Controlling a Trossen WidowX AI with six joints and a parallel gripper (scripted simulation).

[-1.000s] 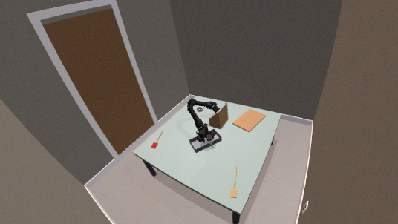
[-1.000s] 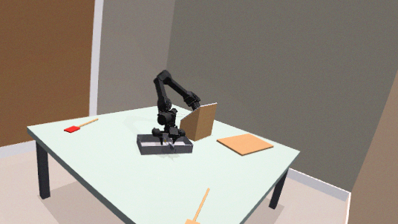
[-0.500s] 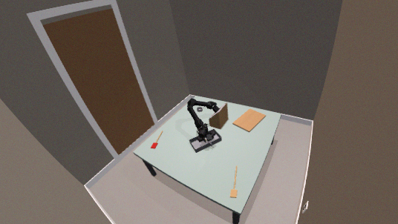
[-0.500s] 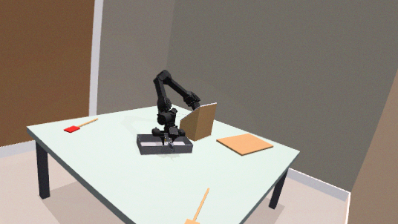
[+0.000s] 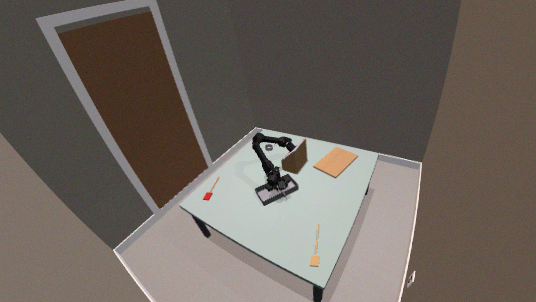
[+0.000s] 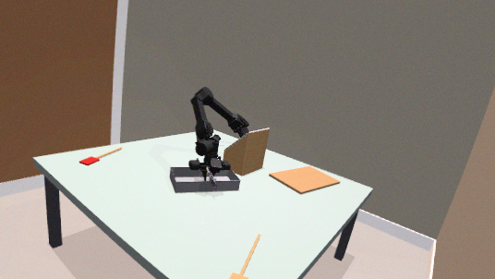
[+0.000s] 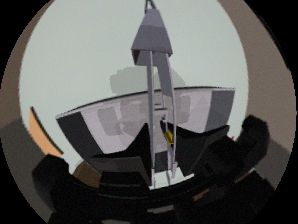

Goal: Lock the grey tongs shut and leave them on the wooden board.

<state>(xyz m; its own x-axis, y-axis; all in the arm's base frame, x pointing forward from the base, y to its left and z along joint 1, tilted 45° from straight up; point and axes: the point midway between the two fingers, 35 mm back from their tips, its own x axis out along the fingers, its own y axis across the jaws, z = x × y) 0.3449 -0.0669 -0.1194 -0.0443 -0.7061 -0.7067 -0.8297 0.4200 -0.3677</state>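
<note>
Now: gripper tip 10 mm past the roasting tin and 30 mm to the left of it. The rest, counted from my gripper tip: wooden board (520 mm behind, 290 mm to the left, 20 mm below).
</note>
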